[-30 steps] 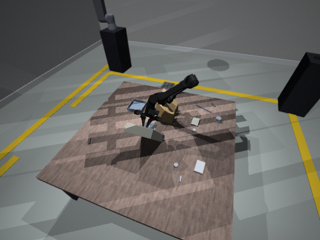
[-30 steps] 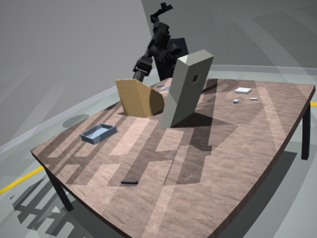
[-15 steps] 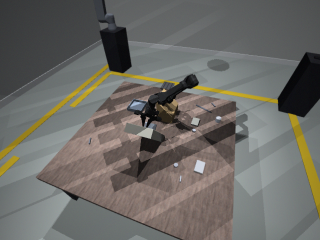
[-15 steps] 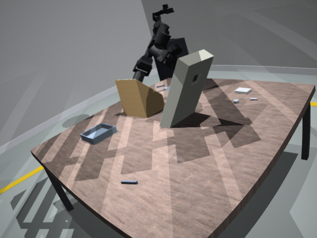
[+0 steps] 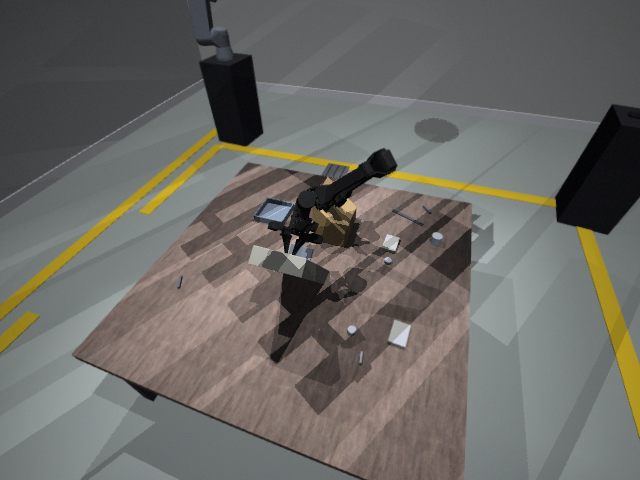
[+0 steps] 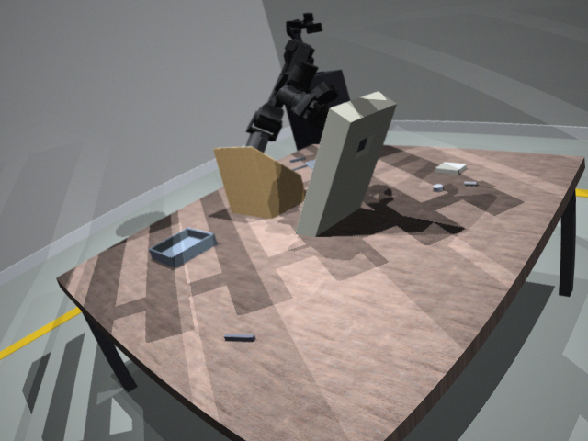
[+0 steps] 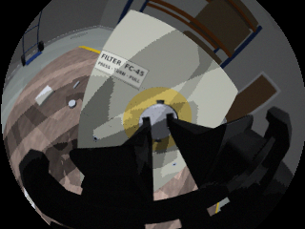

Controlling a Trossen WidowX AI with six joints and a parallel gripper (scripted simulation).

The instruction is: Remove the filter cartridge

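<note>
Right now my gripper tip is 1 cm short of the round filter cartridge and 1 cm above it. From my gripper tip the other things lie so: grey service panel 3 cm behind, 8 cm below; blue-grey tray 39 cm behind, 33 cm to the right, 23 cm below.
</note>
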